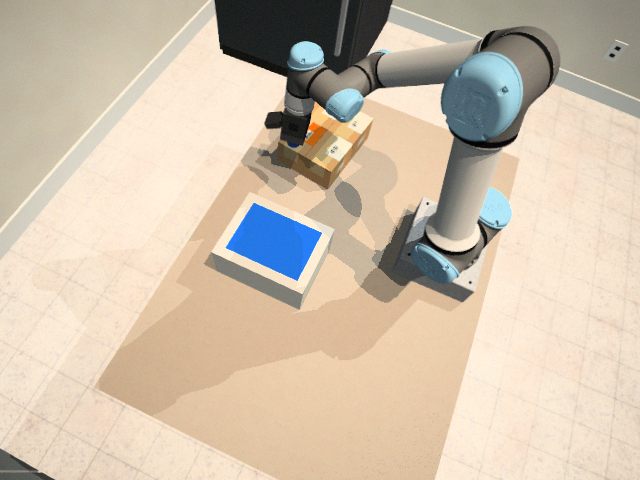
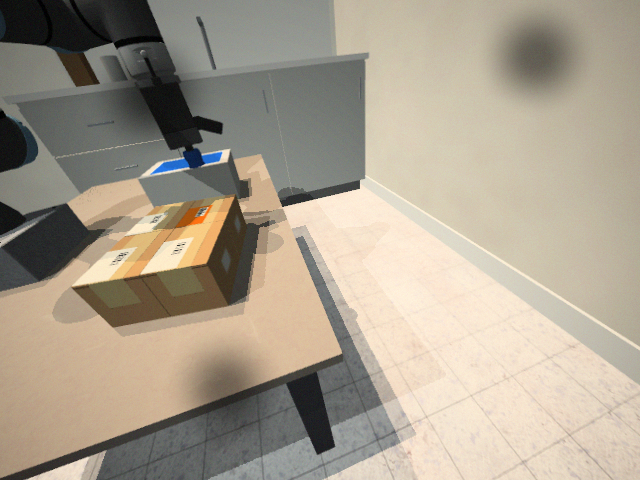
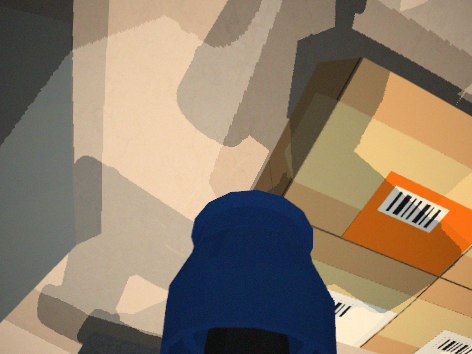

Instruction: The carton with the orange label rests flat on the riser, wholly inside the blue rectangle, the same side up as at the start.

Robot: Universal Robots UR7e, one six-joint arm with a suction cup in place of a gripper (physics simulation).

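Frame: origin at the arm's base, x ahead, y left, z up, level; centimetres.
Where they show: hand, its tool point: (image 2: 197,165) (image 3: 251,243).
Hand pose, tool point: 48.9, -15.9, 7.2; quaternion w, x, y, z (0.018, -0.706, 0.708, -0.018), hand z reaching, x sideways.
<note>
Each offset is from my tool point to the top centre of the thing, as dx, dy, dz. "spot": to the spot under its first point. Level surfaces: height alone.
The carton with the orange label {spot: -4.2, -10.2, -6.9} (image 1: 314,135) (image 2: 197,215) (image 3: 370,250) stands flat on the table, label up, in a tight block with several other cartons. It is at the block's riser-side edge. The suction gripper (image 1: 293,145) (image 2: 194,165) (image 3: 253,194) points down near that edge, above table level, with no carton hanging from it. Whether its cup is over a carton top or just off the edge is hard to tell. The pale riser {-2.5, +28.6, -4.1} (image 1: 253,276) (image 2: 188,188) (image 3: 45,170) stands apart from the cartons. The blue rectangle {-2.5, +28.6, -4.1} (image 1: 276,240) (image 2: 168,164) on its top bears no carton.
Neighbouring cartons with white labels {-9.7, -6.0, -6.9} (image 1: 334,150) (image 2: 168,254) (image 3: 362,325) touch the orange-labelled one. The arm's base block (image 1: 462,291) (image 2: 49,245) stands on the table {dz -16.2} (image 1: 330,403) (image 2: 279,330) beside riser and cartons. A black fridge (image 1: 279,31) stands beyond the table's far end.
</note>
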